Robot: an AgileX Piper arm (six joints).
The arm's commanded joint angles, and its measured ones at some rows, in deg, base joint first. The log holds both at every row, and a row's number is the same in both.
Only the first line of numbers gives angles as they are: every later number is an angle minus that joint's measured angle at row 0.
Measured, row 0: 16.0, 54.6, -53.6, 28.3, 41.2, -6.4
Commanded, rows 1 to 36: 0.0, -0.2, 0.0, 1.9, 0.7, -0.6; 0.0, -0.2, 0.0, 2.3, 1.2, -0.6; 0.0, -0.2, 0.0, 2.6, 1.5, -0.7; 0.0, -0.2, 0.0, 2.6, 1.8, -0.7; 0.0, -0.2, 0.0, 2.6, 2.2, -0.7; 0.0, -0.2, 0.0, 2.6, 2.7, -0.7; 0.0, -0.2, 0.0, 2.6, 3.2, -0.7; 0.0, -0.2, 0.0, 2.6, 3.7, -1.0; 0.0, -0.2, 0.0, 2.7, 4.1, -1.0; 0.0, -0.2, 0.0, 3.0, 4.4, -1.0; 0.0, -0.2, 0.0, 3.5, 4.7, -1.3; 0.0, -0.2, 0.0, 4.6, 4.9, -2.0; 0.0, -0.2, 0.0, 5.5, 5.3, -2.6; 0.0, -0.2, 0.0, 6.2, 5.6, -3.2; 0.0, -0.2, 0.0, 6.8, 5.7, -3.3; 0.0, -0.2, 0.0, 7.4, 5.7, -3.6; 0.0, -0.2, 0.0, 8.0, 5.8, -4.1; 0.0, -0.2, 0.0, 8.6, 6.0, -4.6; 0.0, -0.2, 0.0, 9.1, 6.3, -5.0; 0.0, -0.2, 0.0, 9.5, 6.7, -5.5; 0.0, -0.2, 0.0, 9.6, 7.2, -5.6; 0.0, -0.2, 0.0, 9.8, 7.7, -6.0; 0.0, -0.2, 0.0, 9.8, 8.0, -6.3; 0.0, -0.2, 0.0, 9.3, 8.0, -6.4; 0.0, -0.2, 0.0, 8.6, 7.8, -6.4; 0.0, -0.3, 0.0, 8.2, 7.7, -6.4; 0.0, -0.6, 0.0, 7.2, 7.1, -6.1; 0.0, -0.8, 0.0, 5.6, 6.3, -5.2; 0.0, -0.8, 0.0, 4.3, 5.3, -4.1; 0.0, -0.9, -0.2, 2.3, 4.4, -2.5; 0.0, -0.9, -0.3, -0.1, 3.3, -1.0; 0.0, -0.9, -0.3, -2.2, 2.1, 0.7; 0.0, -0.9, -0.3, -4.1, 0.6, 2.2; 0.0, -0.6, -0.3, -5.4, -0.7, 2.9; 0.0, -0.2, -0.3, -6.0, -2.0, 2.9; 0.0, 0.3, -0.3, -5.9, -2.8, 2.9
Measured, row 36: 0.0, -0.6, 0.0, -2.1, 1.9, 1.0
